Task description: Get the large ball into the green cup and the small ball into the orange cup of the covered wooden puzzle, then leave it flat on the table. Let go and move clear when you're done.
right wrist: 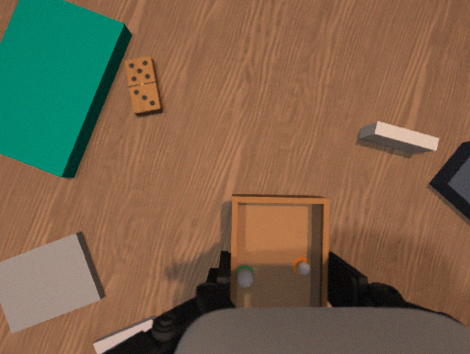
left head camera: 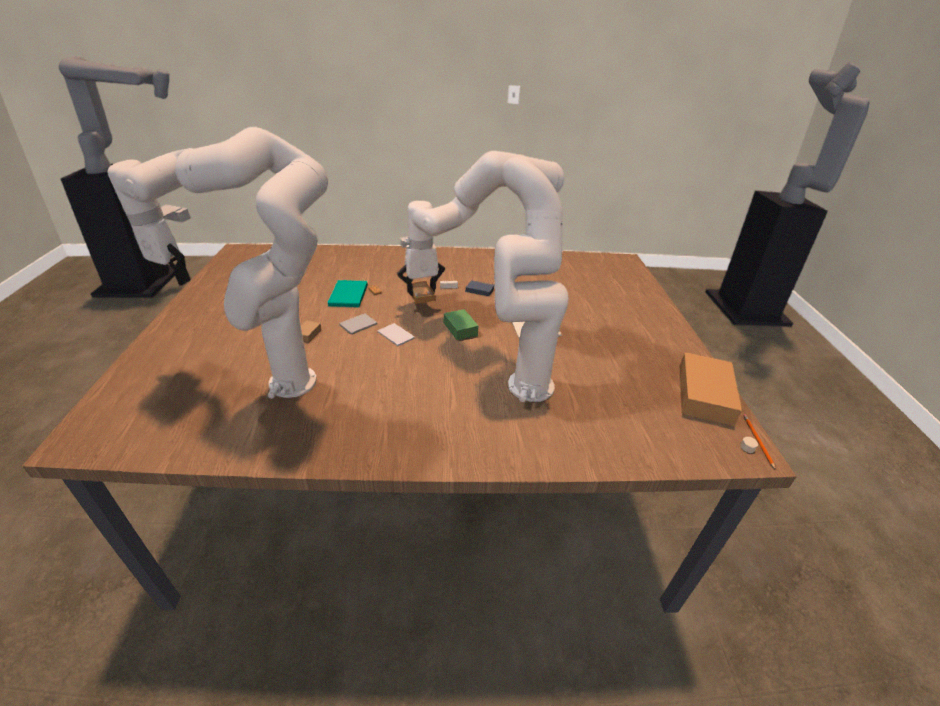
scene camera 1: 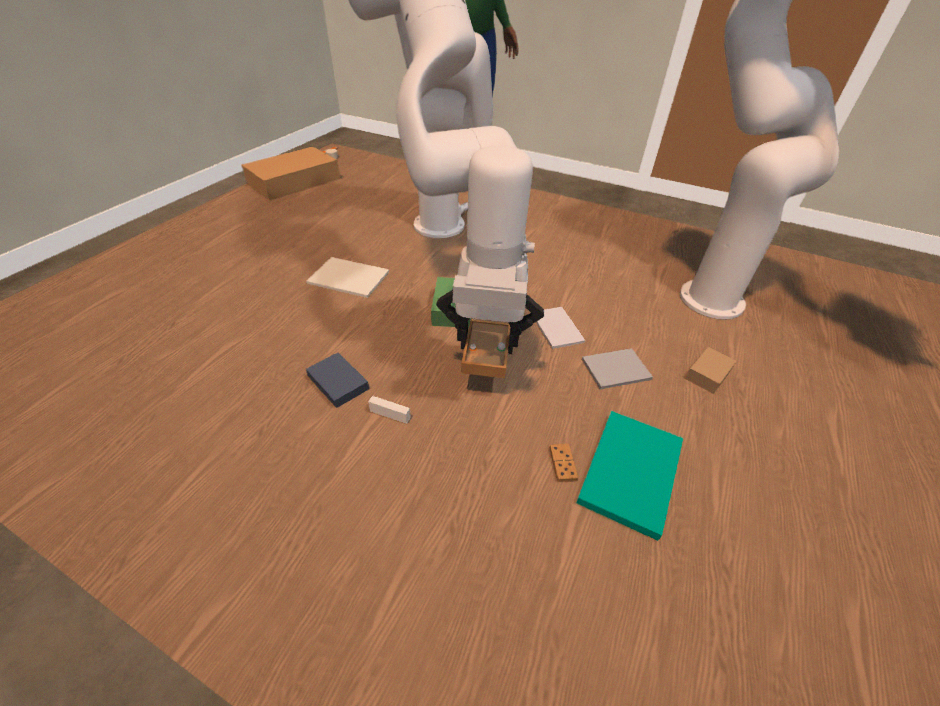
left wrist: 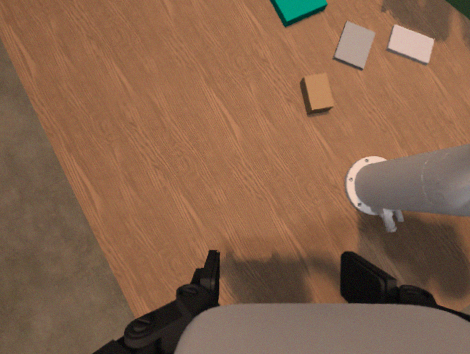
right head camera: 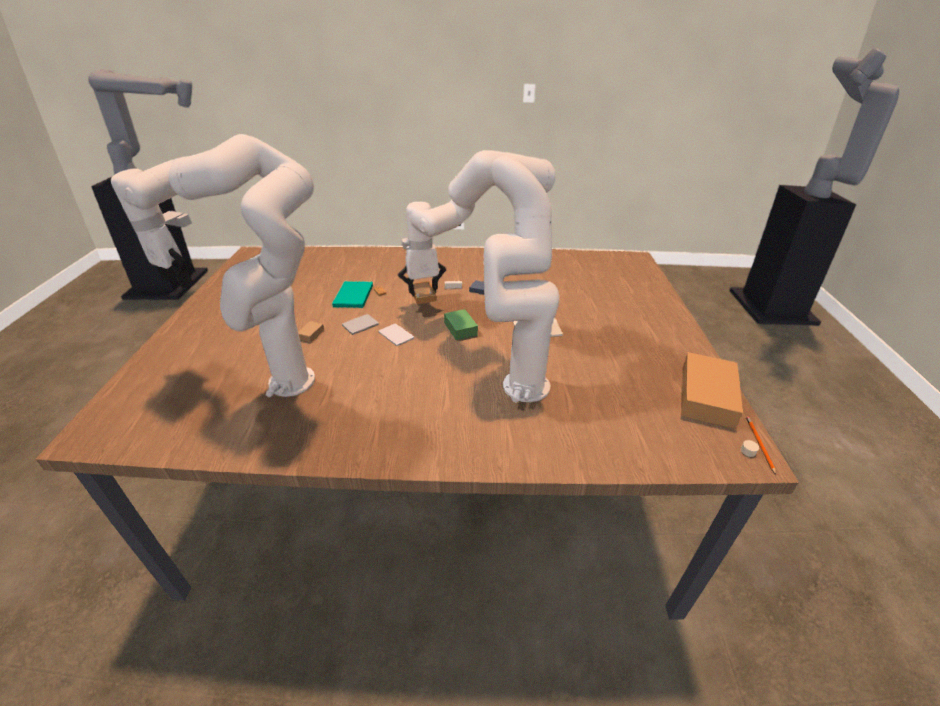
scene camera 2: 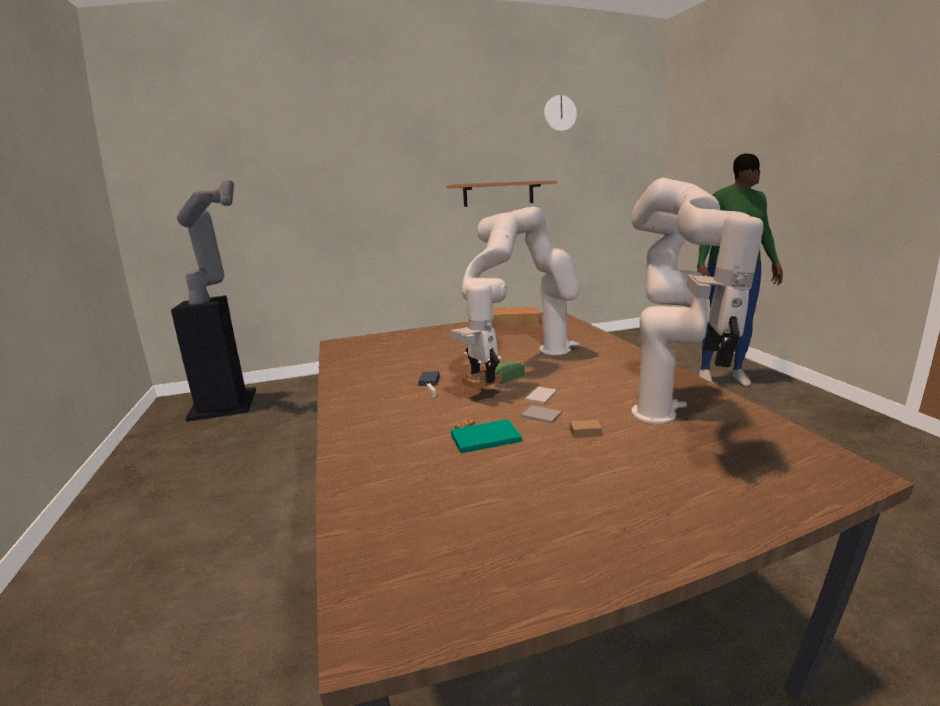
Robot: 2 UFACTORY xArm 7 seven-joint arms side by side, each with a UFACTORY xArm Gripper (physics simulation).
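Places are measured from the left arm's base along level axes (x ahead, y left, z up), in millimetres.
Where they show: left gripper, fingertip midpoint: [left head camera: 174, 279] [left wrist: 279, 271] [right head camera: 178, 282] [scene camera 2: 716, 357]; right gripper, fingertip midpoint: [right wrist: 275, 271] [left head camera: 421, 292] [scene camera 1: 487, 346] [right head camera: 423, 292] [scene camera 2: 483, 378]; left arm's base, origin of the base link: [left head camera: 293, 382] [scene camera 1: 711, 300] [left wrist: 371, 185] [right head camera: 292, 381] [scene camera 2: 653, 414]; right arm's base, origin of the base link: [left head camera: 530, 386] [scene camera 1: 439, 225] [right head camera: 526, 386] [scene camera 2: 555, 350].
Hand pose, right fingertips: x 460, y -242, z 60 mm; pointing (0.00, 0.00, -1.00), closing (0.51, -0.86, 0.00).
Things, the pixels of their top centre, and the offset from my right fingertips. "*": a spot on its surface instead.
- wooden puzzle, middle of its top: [right wrist: 279, 274] [scene camera 1: 487, 342] [scene camera 2: 482, 375] [left head camera: 421, 288] [right head camera: 423, 289] dx +3, dy +2, dz +12 mm
- large ball, middle of its top: [right wrist: 245, 282] dx -17, dy +16, dz +3 mm
- green cup, surface spot: [right wrist: 244, 269] * dx -8, dy +23, dz +9 mm
- small ball, middle of its top: [right wrist: 305, 270] dx +12, dy -19, dz +0 mm
- orange cup, surface spot: [right wrist: 298, 262] * dx +16, dy -7, dz +9 mm
- green block, middle of its top: [scene camera 1: 453, 294] [left head camera: 460, 319] [right head camera: 460, 319] [scene camera 2: 506, 367] dx -99, dy -150, dz -24 mm
- navy box, middle of its top: [scene camera 1: 336, 375] [scene camera 2: 428, 376] [right head camera: 484, 285] [left head camera: 480, 286] dx +171, dy -172, dz -42 mm
- white bar, middle of its top: [right wrist: 407, 136] [scene camera 1: 388, 404] [scene camera 2: 431, 386] [left head camera: 449, 281] [right head camera: 453, 282] dx +165, dy -60, dz -37 mm
- domino, middle of its top: [right wrist: 141, 84] [scene camera 1: 563, 460] [scene camera 2: 464, 422] [left head camera: 375, 288] [right head camera: 379, 289] dx +77, dy +192, dz -50 mm
- teal book, middle of its top: [right wrist: 42, 80] [scene camera 1: 633, 466] [scene camera 2: 485, 433] [left head camera: 348, 291] [right head camera: 353, 292] dx +29, dy +274, dz -45 mm
- grey slab, middle of its top: [right wrist: 43, 283] [scene camera 1: 617, 366] [scene camera 2: 541, 412] [left wrist: 355, 44] [left head camera: 358, 322] [right head camera: 360, 323] dx -147, dy +172, dz -53 mm
- pale card, middle of its top: [scene camera 1: 557, 325] [left head camera: 395, 333] [right head camera: 396, 333] [scene camera 2: 541, 393] [left wrist: 411, 43] dx -178, dy +37, dz -53 mm
- small brown block, middle of its top: [scene camera 1: 713, 364] [left wrist: 319, 91] [scene camera 2: 585, 424] [left head camera: 307, 328] [right head camera: 309, 328] dx -236, dy +302, dz -35 mm
The wooden puzzle [right wrist: 274, 225] [scene camera 1: 484, 370] [left head camera: 423, 297] is an open-looking tray with balls inside; its clear cover is hard to see. My right gripper [right wrist: 275, 271] [scene camera 1: 488, 347] [scene camera 2: 483, 377] is shut on its side walls and holds it above the table, tilted. In the right wrist view the large ball [right wrist: 244, 278] overlaps the green cup [right wrist: 244, 269] at the left wall. The small ball [right wrist: 303, 268] overlaps the orange cup [right wrist: 298, 262] on the right. I cannot tell whether either is seated. My left gripper [left wrist: 279, 271] is open and empty, raised beyond the table's side.
A green block [left head camera: 460, 324] lies near the puzzle. A navy box [scene camera 1: 337, 378], white bar [scene camera 1: 389, 409], domino [scene camera 1: 563, 462], teal book [scene camera 1: 634, 472], grey slab [scene camera 1: 617, 367], pale card [scene camera 1: 560, 326] and small brown block [scene camera 1: 711, 369] lie around it.
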